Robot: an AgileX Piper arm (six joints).
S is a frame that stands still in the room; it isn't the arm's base.
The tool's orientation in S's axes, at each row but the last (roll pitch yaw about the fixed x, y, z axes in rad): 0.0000 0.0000 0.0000; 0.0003 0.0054 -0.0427; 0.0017 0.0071 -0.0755; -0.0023 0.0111 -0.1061; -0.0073 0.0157 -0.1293; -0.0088 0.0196 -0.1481; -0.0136 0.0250 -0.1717; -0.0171 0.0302 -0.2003; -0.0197 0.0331 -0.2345; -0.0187 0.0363 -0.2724; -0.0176 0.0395 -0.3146; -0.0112 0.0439 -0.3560; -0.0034 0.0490 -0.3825
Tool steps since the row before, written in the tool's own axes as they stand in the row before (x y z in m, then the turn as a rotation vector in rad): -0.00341 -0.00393 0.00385 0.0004 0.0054 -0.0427; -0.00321 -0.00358 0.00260 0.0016 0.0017 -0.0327; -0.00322 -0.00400 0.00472 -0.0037 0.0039 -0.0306; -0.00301 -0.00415 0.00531 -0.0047 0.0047 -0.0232; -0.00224 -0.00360 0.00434 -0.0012 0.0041 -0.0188; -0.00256 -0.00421 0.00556 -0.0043 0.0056 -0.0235; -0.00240 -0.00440 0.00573 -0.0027 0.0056 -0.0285; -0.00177 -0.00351 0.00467 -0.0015 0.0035 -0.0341; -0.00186 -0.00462 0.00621 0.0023 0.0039 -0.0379; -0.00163 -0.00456 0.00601 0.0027 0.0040 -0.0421; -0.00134 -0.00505 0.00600 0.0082 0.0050 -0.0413; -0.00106 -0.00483 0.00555 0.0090 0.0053 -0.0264; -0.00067 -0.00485 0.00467 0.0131 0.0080 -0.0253
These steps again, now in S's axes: -0.00341 -0.00393 0.00385 0.0004 0.0054 -0.0427; -0.00335 -0.00344 0.00262 0.0015 0.0016 -0.0327; -0.00348 -0.00376 0.00474 -0.0036 0.0042 -0.0306; -0.00337 -0.00380 0.00535 -0.0044 0.0051 -0.0232; -0.00261 -0.00326 0.00440 -0.0010 0.0041 -0.0188; -0.00304 -0.00375 0.00565 -0.0039 0.0060 -0.0235; -0.00296 -0.00387 0.00585 -0.0025 0.0057 -0.0285; -0.00228 -0.00304 0.00478 -0.0019 0.0034 -0.0341; -0.00265 -0.00399 0.00636 0.0017 0.0028 -0.0380; -0.00255 -0.00390 0.00615 0.0020 0.0028 -0.0422; -0.00257 -0.00436 0.00614 0.0076 0.0020 -0.0417; -0.00242 -0.00419 0.00564 0.0091 0.0020 -0.0268; -0.00221 -0.00432 0.00471 0.0139 0.0029 -0.0259
